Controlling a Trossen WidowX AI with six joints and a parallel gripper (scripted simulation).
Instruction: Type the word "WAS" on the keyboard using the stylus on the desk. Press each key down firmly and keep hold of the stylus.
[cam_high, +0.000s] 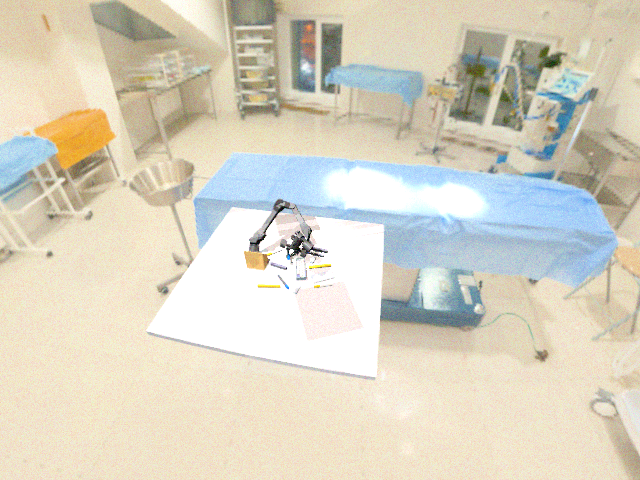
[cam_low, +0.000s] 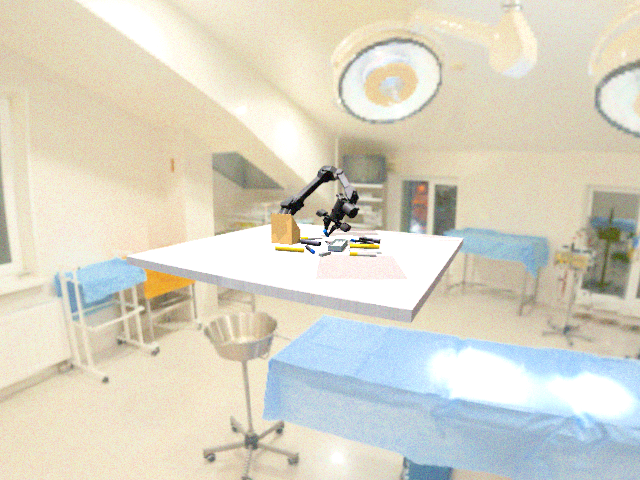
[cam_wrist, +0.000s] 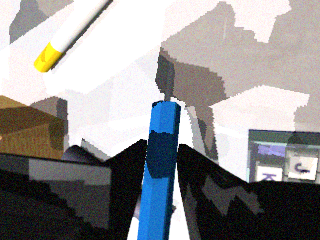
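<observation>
My gripper tip is now 4 cm to the right of the stylus tip, 2 cm above it and 1 cm past it. The rest, counted from my gripper tip: stylus 1 cm to the left, 1 cm below; then E key 12 cm to the right, 8 cm ahead, 3 cm below.
</observation>
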